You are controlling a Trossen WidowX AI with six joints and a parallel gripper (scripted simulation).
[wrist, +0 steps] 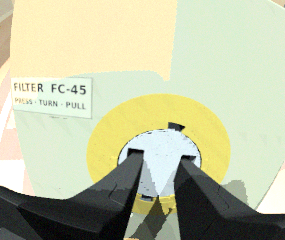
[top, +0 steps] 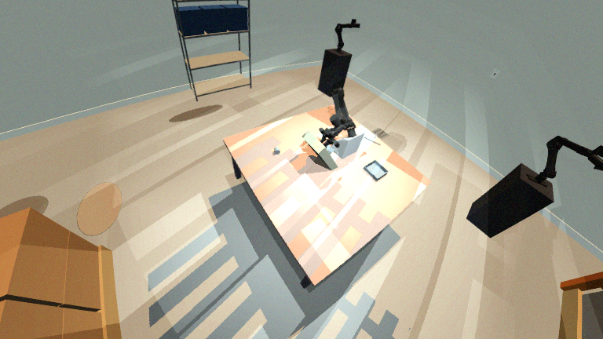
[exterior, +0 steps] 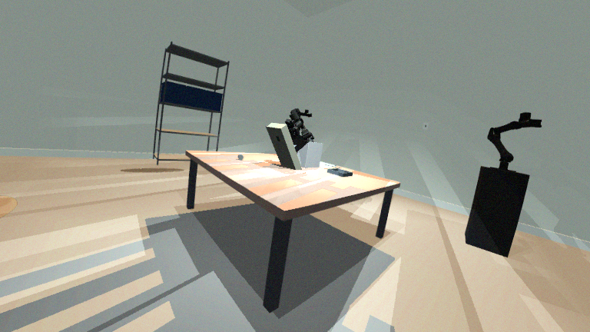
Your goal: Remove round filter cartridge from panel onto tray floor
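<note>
The round grey filter cartridge is 1 cm ahead of my gripper tip and 1 cm below it. From my gripper tip the other things lie so: service panel 4 cm behind, 8 cm below; dark tray 40 cm behind, 31 cm to the left, 23 cm below.
</note>
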